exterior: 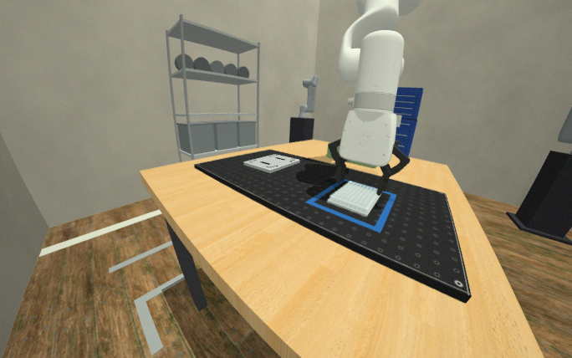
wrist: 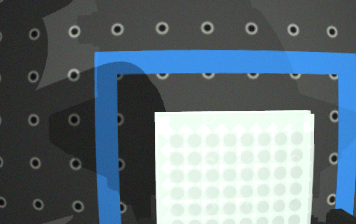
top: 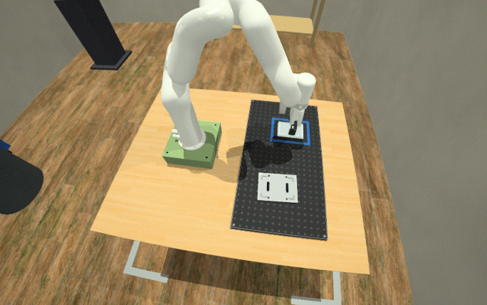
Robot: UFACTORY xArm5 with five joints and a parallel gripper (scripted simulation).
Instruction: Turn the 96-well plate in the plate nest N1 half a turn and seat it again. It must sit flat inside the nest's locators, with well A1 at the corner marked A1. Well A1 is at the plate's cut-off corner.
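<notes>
Now: hand 3 cm above the white 96-well plate. The rest, counted from my hand: plate nest N1 (32 cm to the right, 5 cm behind, 3 cm below).
</notes>
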